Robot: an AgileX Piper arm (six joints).
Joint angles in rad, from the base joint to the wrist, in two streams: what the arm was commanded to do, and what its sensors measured. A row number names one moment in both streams.
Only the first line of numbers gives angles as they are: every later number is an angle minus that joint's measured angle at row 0.
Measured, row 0:
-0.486 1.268 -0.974 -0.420 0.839 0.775
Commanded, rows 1 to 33:
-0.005 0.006 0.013 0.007 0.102 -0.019
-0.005 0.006 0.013 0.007 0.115 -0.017
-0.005 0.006 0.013 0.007 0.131 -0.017
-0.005 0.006 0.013 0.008 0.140 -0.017
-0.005 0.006 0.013 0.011 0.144 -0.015
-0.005 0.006 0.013 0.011 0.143 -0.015
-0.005 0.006 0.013 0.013 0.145 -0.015
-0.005 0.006 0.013 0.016 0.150 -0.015
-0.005 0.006 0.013 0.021 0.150 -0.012
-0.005 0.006 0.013 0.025 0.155 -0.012
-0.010 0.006 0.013 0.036 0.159 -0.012
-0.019 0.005 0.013 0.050 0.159 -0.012
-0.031 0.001 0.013 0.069 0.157 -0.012
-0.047 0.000 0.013 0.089 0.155 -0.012
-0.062 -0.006 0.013 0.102 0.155 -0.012
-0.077 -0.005 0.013 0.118 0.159 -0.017
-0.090 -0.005 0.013 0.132 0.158 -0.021
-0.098 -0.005 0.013 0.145 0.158 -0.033
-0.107 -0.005 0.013 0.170 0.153 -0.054
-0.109 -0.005 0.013 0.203 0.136 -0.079
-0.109 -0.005 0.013 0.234 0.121 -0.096
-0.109 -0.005 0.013 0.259 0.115 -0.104
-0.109 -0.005 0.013 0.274 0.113 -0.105
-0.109 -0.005 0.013 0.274 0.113 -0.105
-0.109 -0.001 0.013 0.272 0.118 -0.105
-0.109 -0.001 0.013 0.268 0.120 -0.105
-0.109 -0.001 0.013 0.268 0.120 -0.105
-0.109 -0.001 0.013 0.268 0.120 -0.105
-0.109 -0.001 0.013 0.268 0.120 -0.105
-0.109 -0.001 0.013 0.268 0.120 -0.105
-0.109 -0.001 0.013 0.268 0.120 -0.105
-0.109 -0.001 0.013 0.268 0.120 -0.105
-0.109 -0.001 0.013 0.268 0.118 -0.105
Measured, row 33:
-0.107 -0.017 -0.008 0.237 0.038 -0.077
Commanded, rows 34 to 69:
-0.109 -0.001 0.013 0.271 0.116 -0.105
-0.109 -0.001 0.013 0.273 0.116 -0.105
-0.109 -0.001 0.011 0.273 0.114 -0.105
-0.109 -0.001 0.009 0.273 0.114 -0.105
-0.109 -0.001 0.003 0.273 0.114 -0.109
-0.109 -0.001 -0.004 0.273 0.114 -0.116
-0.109 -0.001 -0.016 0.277 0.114 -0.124
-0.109 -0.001 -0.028 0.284 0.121 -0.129
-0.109 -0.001 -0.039 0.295 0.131 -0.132
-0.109 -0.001 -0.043 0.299 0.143 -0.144
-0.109 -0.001 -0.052 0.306 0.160 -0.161
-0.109 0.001 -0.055 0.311 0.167 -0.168
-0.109 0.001 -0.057 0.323 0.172 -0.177
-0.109 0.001 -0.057 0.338 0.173 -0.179
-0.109 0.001 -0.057 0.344 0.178 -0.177
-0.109 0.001 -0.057 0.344 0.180 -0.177
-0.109 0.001 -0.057 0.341 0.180 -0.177
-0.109 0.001 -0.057 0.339 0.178 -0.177
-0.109 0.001 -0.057 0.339 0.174 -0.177
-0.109 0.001 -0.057 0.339 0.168 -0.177
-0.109 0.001 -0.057 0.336 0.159 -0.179
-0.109 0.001 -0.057 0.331 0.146 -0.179
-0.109 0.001 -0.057 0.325 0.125 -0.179
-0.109 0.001 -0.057 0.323 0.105 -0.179
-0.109 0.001 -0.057 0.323 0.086 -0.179
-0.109 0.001 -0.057 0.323 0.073 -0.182
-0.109 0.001 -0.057 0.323 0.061 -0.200
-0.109 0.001 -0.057 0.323 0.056 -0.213
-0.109 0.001 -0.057 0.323 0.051 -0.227
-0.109 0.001 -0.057 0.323 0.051 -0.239
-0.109 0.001 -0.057 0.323 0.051 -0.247
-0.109 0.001 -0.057 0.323 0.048 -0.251
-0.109 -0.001 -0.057 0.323 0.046 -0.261
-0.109 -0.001 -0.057 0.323 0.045 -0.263
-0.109 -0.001 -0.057 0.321 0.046 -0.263
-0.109 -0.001 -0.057 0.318 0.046 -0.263
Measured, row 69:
-0.107 0.002 -0.061 0.337 0.044 -0.242
